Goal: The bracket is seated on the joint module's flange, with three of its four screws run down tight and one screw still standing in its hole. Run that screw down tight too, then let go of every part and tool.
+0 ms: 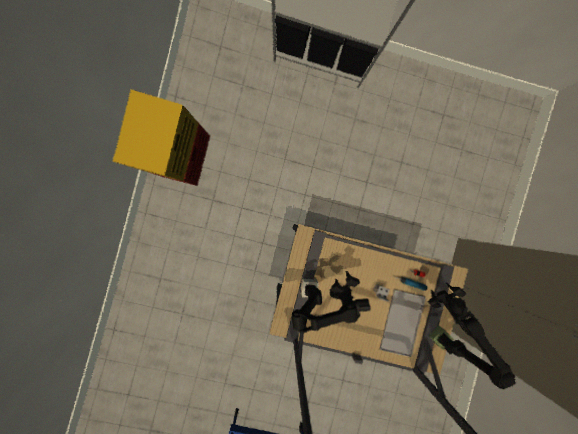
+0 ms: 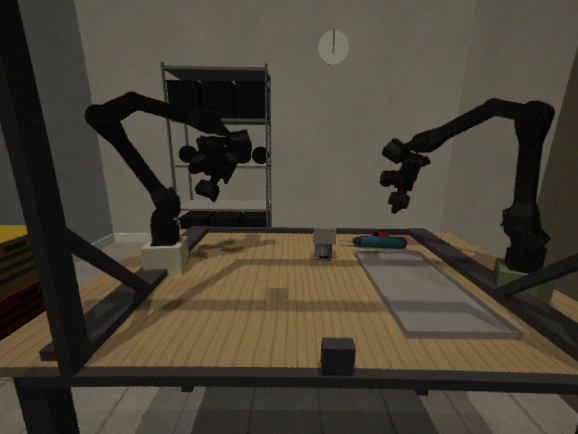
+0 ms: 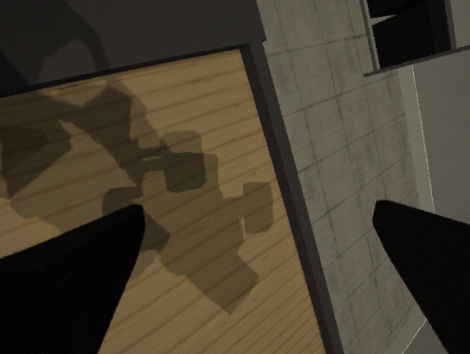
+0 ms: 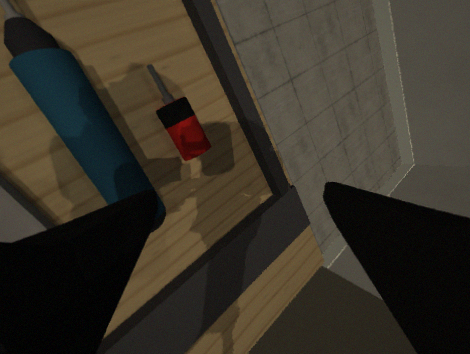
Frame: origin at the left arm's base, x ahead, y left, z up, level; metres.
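Where they show: left gripper, fingertip midpoint: [image 1: 341,275] [image 2: 220,192] [image 3: 259,214]; right gripper, fingertip midpoint: [image 1: 438,286] [image 4: 240,194]; left arm's base, origin of the base link: [image 1: 310,290] [image 2: 165,242]; right arm's base, origin of the base link: [image 1: 443,339] [image 2: 523,268].
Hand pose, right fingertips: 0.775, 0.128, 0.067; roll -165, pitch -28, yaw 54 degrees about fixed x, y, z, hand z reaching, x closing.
Note:
Each offset is from my right fingertips to the centre of the thing, as dx, dy, dz.
The joint module [image 2: 323,251] [image 1: 382,292] stands on the table with the pale bracket {-0.295, -0.104, -0.066} [image 2: 324,236] on top; its screws are too small to make out. A blue-handled driver {-0.093, -0.030, -0.128} [image 1: 414,283] [image 2: 382,242] [image 4: 80,120] lies to its right. A small red-and-black driver {-0.050, +0.038, -0.131} [image 1: 419,273] [image 2: 380,234] [image 4: 190,137] lies behind the blue one. My right gripper [image 4: 240,194] [image 1: 441,290] [image 2: 398,202] is open and empty, high above the table's right side, near the drivers. My left gripper [image 3: 259,214] [image 1: 341,278] [image 2: 207,190] is open and empty, high above the table's left part.
A shallow grey tray {-0.103, -0.316, -0.140} [image 1: 400,325] [image 2: 450,305] lies right of the module, in front of the blue driver. A dark block {-0.398, -0.572, -0.117} [image 2: 337,356] stands at the table's front edge. Dark frame posts [image 2: 37,175] rise at the table's sides. A shelf rack [image 2: 268,150] stands behind the table.

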